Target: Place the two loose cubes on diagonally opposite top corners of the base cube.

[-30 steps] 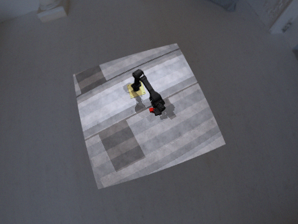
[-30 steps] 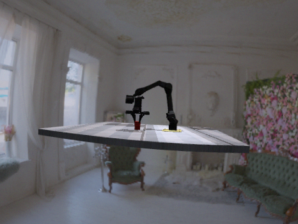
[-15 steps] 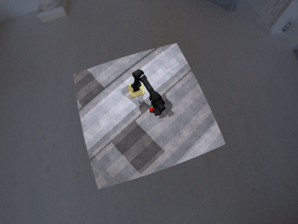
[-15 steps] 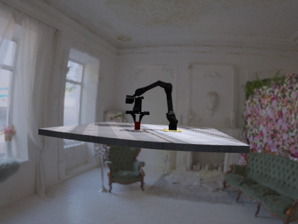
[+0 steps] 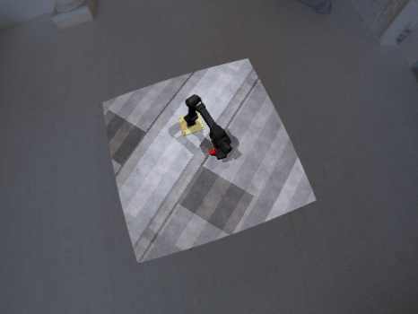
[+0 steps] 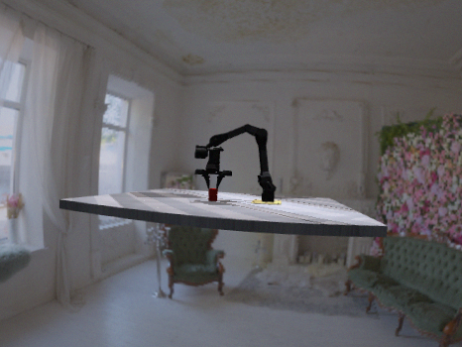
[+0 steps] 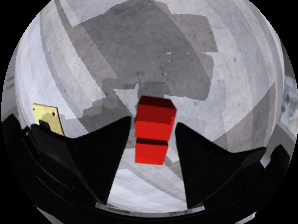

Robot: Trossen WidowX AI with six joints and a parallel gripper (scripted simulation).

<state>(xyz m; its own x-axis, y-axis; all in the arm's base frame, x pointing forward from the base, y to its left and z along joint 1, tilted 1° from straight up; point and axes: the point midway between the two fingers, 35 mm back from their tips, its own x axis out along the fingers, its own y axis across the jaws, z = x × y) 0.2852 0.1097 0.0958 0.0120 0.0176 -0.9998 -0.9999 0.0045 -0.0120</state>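
My gripper tip is 10 mm above the red cube.
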